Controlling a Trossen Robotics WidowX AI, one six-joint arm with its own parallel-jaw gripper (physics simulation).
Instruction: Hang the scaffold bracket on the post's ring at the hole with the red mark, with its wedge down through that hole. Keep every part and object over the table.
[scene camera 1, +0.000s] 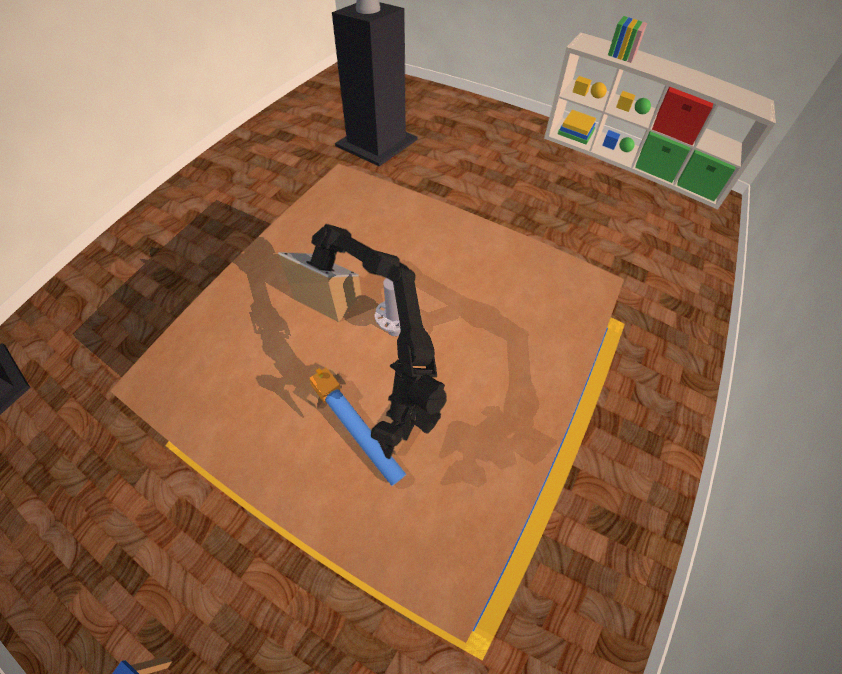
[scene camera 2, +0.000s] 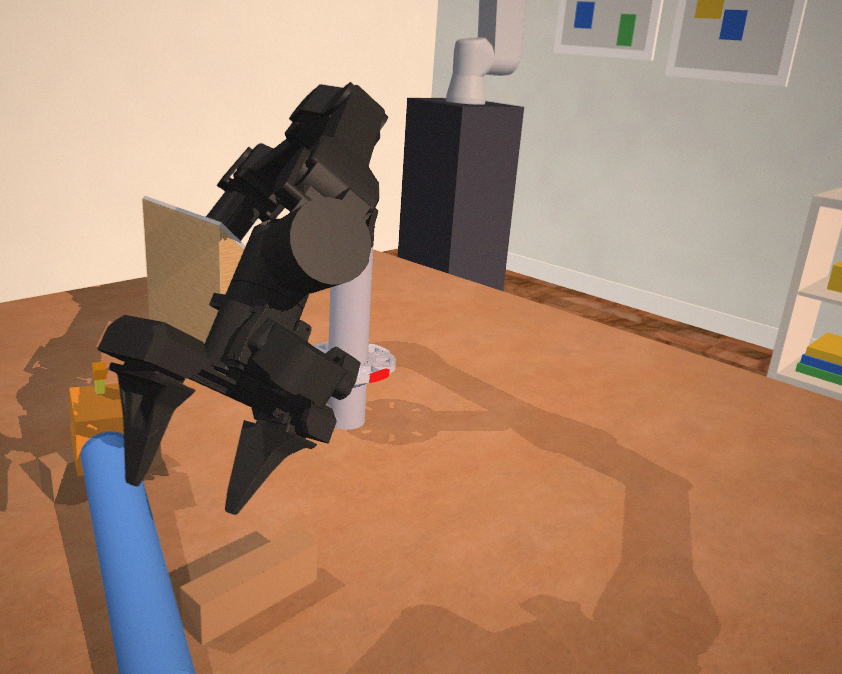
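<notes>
The scaffold bracket lies on the table, with an orange head (scene camera 1: 325, 383) (scene camera 2: 94, 416) and a long blue tube (scene camera 1: 359, 432) (scene camera 2: 133, 569). A small yellow-green piece (scene camera 2: 99, 385), perhaps its wedge, shows at the top of the head. The grey post (scene camera 1: 389, 296) (scene camera 2: 349, 316) stands upright with a pale ring (scene camera 1: 379, 316) (scene camera 2: 384, 359) around it. The ring's red mark (scene camera 2: 379, 376) faces scene camera 2; it does not show in scene camera 1. My gripper (scene camera 2: 183, 497) is open and empty, tilted, its fingers apart near the tube. One finger overlaps the tube in view; the gap is unclear.
A tan block (scene camera 2: 249, 590) lies beside the tube. The arm's base stands on a wooden box (scene camera 1: 316, 291) (scene camera 2: 181, 267) behind the post. Yellow strips (scene camera 1: 554, 477) mark two table edges. The arm passes in front of part of the post and ring in both views.
</notes>
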